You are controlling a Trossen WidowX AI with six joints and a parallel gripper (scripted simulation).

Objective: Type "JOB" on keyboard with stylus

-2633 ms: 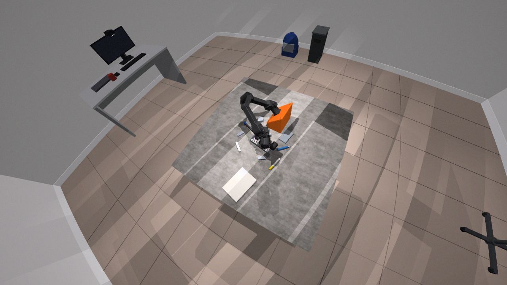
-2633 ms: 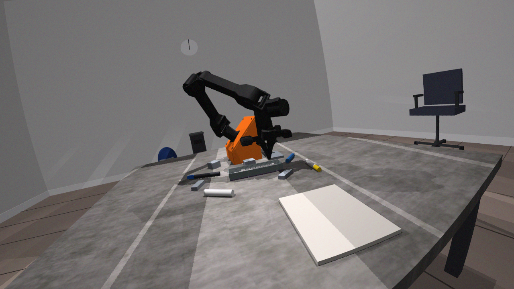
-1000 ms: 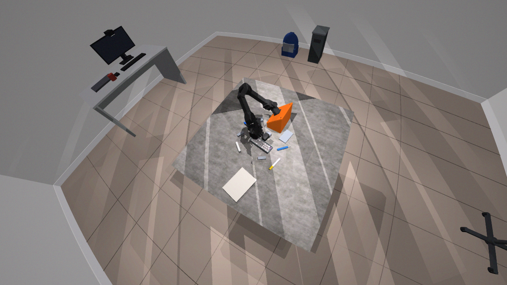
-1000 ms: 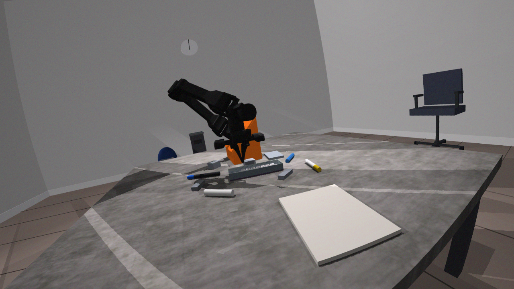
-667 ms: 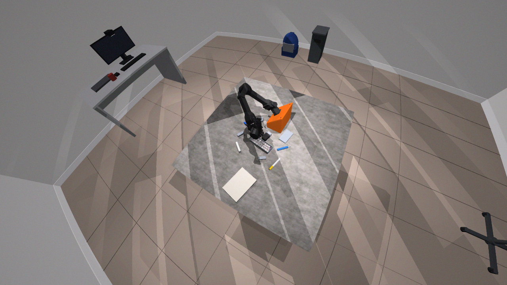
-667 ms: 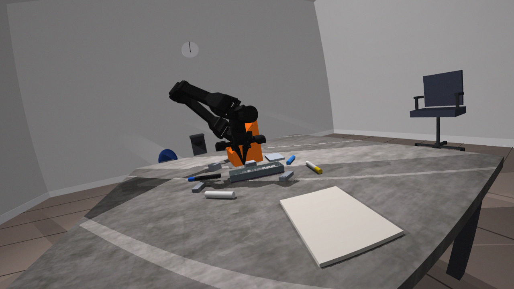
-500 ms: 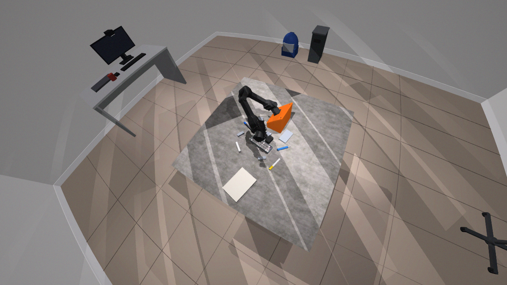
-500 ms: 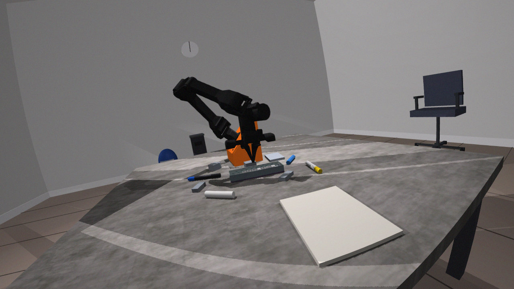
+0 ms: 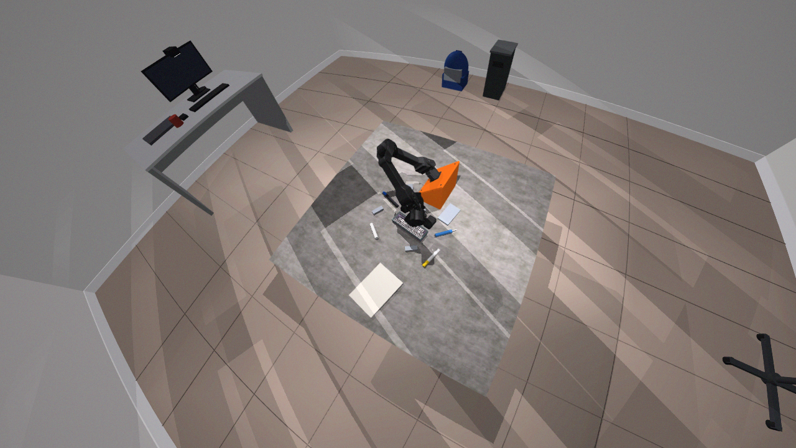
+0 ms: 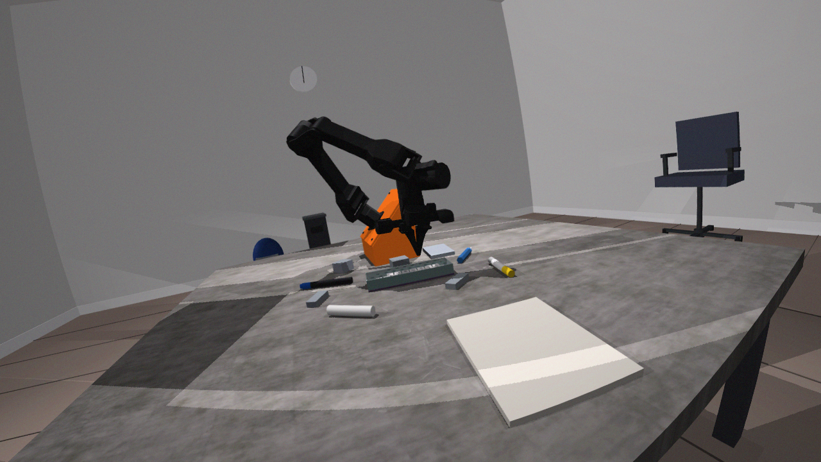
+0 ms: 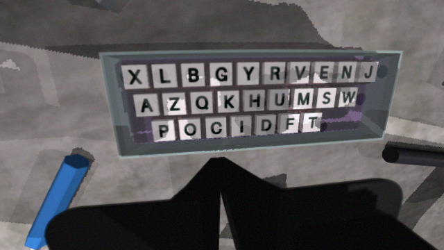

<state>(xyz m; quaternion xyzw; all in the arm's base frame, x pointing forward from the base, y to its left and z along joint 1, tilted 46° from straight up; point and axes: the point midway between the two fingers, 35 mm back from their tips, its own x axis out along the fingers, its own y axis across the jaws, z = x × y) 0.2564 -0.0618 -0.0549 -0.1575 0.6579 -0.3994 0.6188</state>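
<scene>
The blue stylus lies 2 cm behind my gripper tip, 17 cm to the left of it and 4 cm below it. From my gripper tip the other things lie so: white cylinder (12 cm ahead, 22 cm to the right, 3 cm below); then yellow-capped marker (16 cm ahead, 12 cm to the left, 4 cm below); then flat grey slab (13 cm behind, 13 cm to the left, 4 cm below).
</scene>
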